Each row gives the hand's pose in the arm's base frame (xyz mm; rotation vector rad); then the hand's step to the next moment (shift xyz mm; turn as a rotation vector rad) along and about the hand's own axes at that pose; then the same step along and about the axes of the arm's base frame.
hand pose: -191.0 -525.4 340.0 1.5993 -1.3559 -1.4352
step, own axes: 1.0 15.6 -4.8 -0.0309 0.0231 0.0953
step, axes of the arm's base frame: -0.1 -6.6 14.9 -0.0942 0.0403 0.0085
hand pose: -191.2 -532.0 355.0 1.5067 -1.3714 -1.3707
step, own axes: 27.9 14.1 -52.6 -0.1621 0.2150 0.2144
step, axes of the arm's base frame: 44.0 -38.6 17.8 -0.2436 0.1437 0.1962
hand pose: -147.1 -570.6 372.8 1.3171 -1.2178 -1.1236
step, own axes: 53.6 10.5 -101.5 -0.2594 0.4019 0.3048
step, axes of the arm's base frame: 103.6 -46.8 19.2 -0.3570 0.2315 0.3751
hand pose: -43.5 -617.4 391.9 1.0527 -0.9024 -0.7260
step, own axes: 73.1 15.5 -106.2 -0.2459 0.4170 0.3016
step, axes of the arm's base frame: 128.7 -13.7 10.7 -0.3468 0.2264 0.3921
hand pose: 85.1 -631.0 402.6 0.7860 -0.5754 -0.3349
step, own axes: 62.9 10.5 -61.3 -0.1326 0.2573 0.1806
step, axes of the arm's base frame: 87.6 11.2 -4.4 -0.1955 0.1336 0.2457
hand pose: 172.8 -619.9 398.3 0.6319 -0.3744 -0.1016
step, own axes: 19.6 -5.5 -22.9 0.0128 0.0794 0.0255
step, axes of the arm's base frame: 26.8 4.3 -14.2 0.0008 0.0470 0.0700
